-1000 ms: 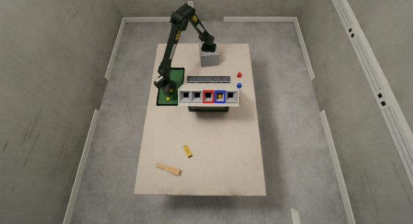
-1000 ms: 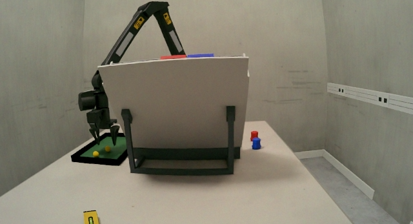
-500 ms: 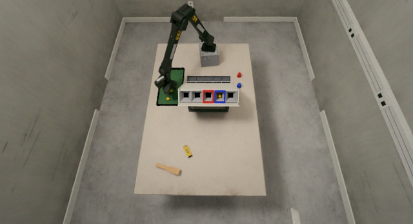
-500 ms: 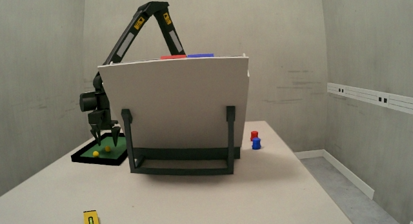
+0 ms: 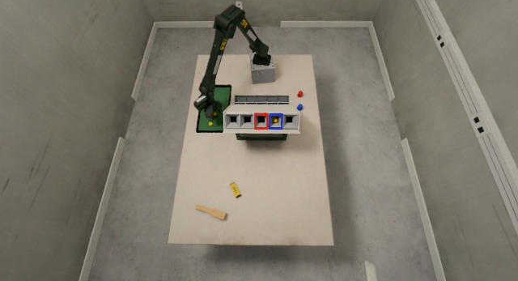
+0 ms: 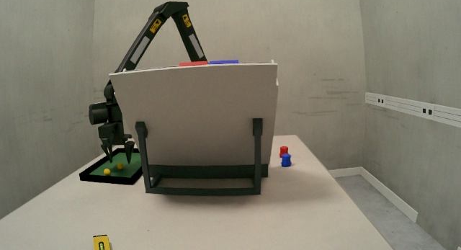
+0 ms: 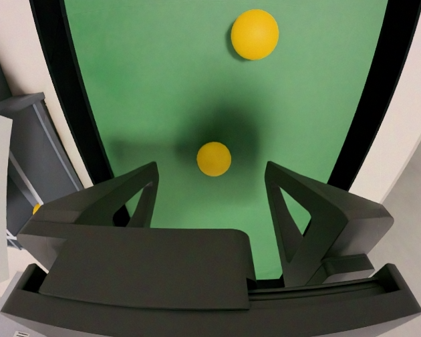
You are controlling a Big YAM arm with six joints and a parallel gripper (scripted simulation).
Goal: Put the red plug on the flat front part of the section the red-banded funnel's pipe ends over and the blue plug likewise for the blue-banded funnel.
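The green marble tray is 50 mm behind my hand, 30 mm below it and 20 mm to the right of it. Also, from my hand: blue band (430 mm to the left, 280 mm above, 150 mm ahead); then cover (330 mm to the left, 170 mm above, 10 mm ahead); then red band (350 mm to the left, 280 mm above, 160 mm ahead).
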